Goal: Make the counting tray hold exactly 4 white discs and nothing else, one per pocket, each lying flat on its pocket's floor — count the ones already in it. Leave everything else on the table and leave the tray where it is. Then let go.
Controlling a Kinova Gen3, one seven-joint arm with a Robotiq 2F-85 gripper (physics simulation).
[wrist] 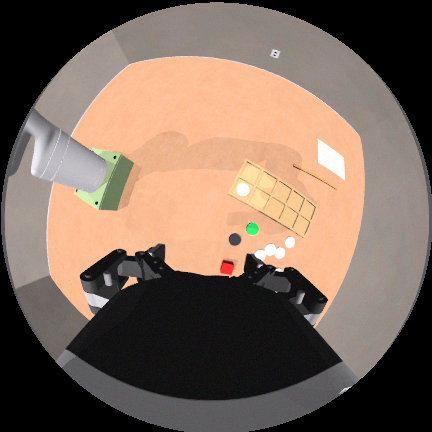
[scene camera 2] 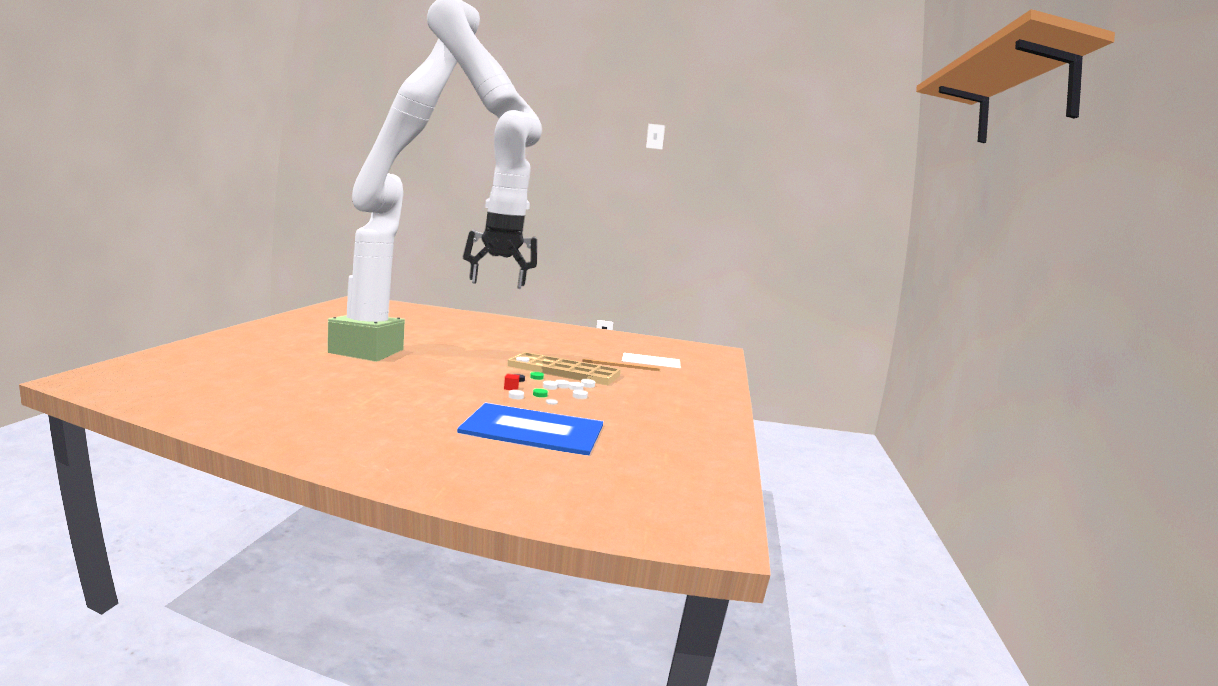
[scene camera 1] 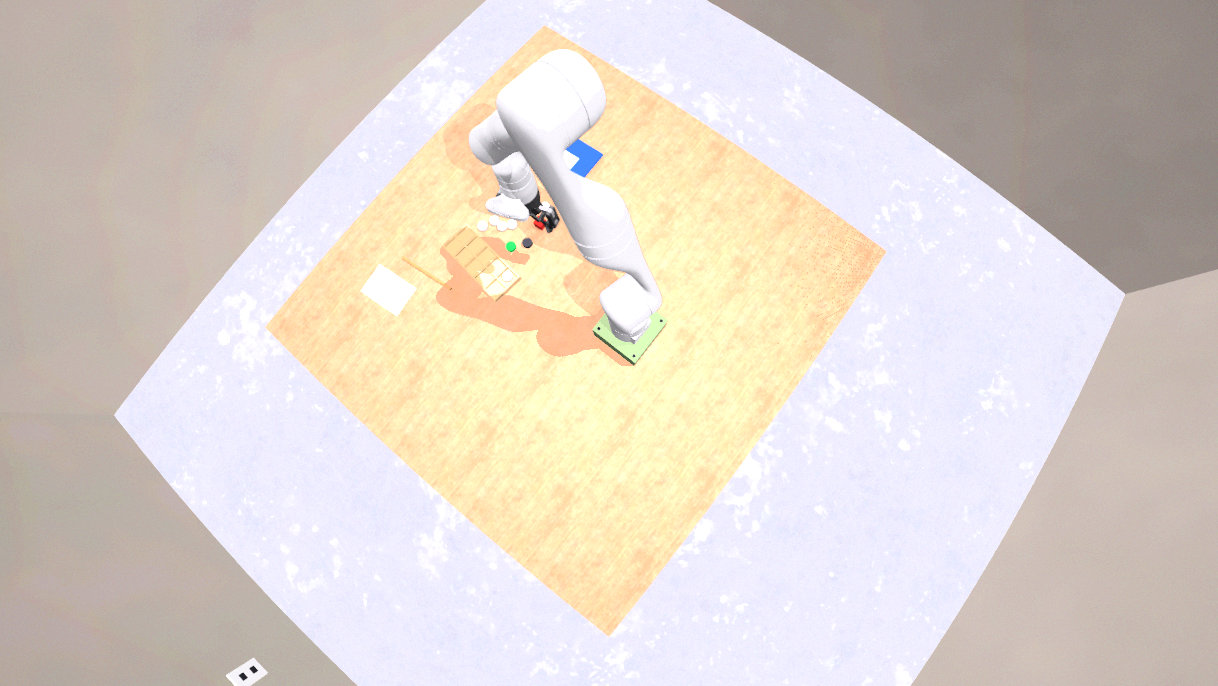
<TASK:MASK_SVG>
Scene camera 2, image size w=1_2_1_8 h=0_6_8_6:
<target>my gripper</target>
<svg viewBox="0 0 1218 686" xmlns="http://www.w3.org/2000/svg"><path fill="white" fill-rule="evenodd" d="M487 212L484 233L471 230L468 234L463 259L471 264L470 280L476 284L478 261L488 252L492 256L506 258L513 256L521 267L518 281L518 289L521 289L521 286L524 286L526 282L527 270L537 266L537 238L523 238L525 215ZM523 243L527 245L527 248L531 249L531 262L526 263L518 250ZM482 238L485 247L474 257L471 255L473 243Z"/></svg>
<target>wooden counting tray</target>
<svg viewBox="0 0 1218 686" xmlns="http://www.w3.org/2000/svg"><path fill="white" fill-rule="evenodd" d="M507 360L507 367L580 381L589 379L595 381L596 384L607 386L616 380L621 373L619 368L523 352ZM516 358L527 357L529 358L529 362L516 361Z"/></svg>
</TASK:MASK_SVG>
